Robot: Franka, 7 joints.
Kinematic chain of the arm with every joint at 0, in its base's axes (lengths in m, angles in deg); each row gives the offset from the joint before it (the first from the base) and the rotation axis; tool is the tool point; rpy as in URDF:
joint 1: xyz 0 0 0.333 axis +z
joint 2: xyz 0 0 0 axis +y
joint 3: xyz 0 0 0.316 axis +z
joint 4: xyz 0.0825 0 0 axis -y
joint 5: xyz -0.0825 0 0.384 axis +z
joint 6: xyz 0 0 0 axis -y
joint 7: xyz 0.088 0 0 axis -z
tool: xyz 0 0 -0.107 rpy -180 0 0
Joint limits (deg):
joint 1: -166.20..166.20
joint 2: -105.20..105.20
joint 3: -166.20..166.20
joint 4: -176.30..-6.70
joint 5: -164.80..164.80
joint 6: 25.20..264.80
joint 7: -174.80..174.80
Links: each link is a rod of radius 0.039 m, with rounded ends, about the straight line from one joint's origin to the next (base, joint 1, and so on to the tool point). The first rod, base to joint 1, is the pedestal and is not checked.
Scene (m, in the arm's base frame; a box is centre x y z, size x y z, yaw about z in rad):
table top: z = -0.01
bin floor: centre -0.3 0.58 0 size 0.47 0.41 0.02 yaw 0.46
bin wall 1: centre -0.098 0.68 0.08 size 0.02 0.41 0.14 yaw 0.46
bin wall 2: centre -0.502 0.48 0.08 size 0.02 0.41 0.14 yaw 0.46
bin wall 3: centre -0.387 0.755 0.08 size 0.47 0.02 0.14 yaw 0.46
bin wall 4: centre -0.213 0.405 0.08 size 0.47 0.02 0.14 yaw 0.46
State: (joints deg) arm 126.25 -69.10 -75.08 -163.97 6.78 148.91 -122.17
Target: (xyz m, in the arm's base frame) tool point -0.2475 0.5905 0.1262
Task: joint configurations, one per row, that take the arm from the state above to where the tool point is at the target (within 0.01 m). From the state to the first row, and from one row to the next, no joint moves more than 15 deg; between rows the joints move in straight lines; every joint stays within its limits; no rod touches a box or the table.
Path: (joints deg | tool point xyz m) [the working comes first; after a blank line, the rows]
Joints at the target: 137.53 46.51 -25.81 -107.44 3.06 157.90 -122.17
Straight joint move there: clear.

1: 127.66 -54.65 -68.92 -156.90 6.31 150.03 -122.17 | 0.1754 0.3598 0.3732
2: 129.07 -40.20 -62.76 -149.84 5.85 151.16 -122.17 | 0.1751 0.4028 0.3999
3: 130.48 -25.75 -56.60 -142.77 5.38 152.28 -122.17 | 0.1455 0.4553 0.4202
4: 131.89 -11.30 -50.45 -135.70 4.92 153.41 -122.17 | 0.0883 0.5115 0.4213
5: 133.30 3.16 -44.29 -128.64 4.45 154.53 -122.17 | 0.0096 0.5625 0.3936
6: 134.71 17.61 -38.13 -121.57 3.99 155.66 -122.17 | -0.0805 0.5982 0.3331
7: 136.12 32.06 -31.97 -114.50 3.52 156.78 -122.17 | -0.1701 0.6094 0.2415
8: 137.53 46.51 -25.81 -107.44 3.06 157.90 -122.17 | -0.2474 0.5905 0.1262

